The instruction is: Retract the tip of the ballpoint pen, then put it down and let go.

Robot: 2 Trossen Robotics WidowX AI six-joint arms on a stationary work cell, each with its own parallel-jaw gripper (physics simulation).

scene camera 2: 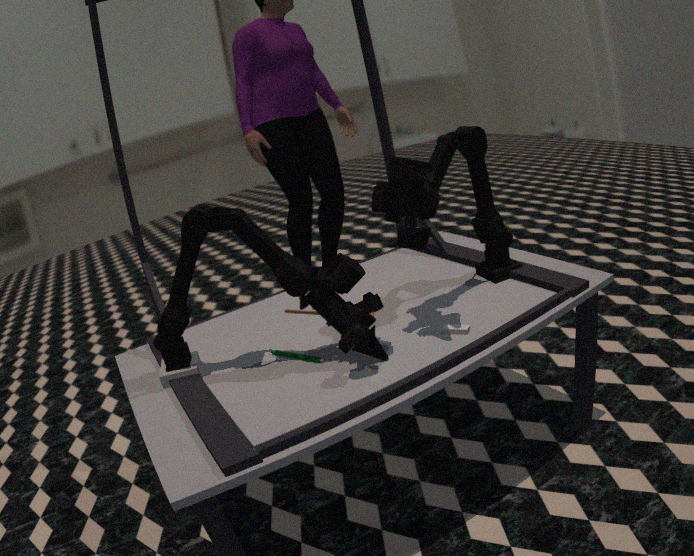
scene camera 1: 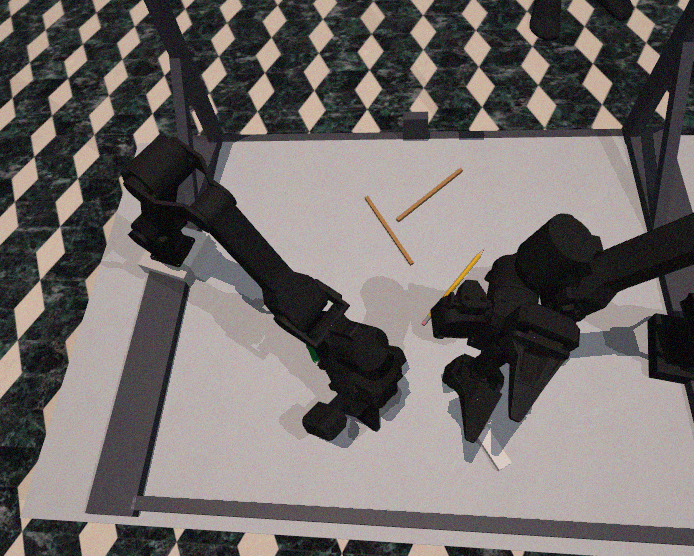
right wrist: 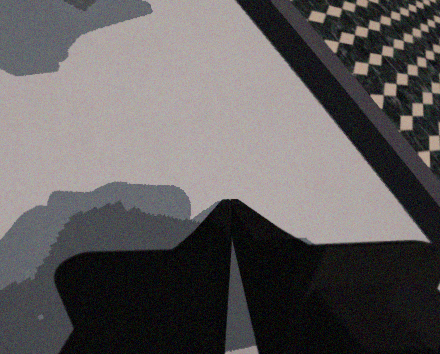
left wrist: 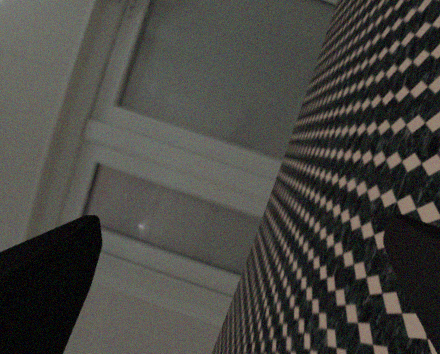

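Observation:
The green ballpoint pen lies on the table. The right arm hides most of it in scene camera 1, and it does not show in the right wrist view. Whether its tip is out is too small to tell. My right gripper is shut and empty, with its fingertips together low over the table, beyond the pen's right end in scene camera 2 and apart from it. My left gripper is open and empty, held up far from the pen on the picture's right.
Two brown sticks lie toward the back. A yellow pencil lies partly under the left arm in scene camera 1. A white block lies below the left gripper. A dark rail runs along the table's front. A person stands behind.

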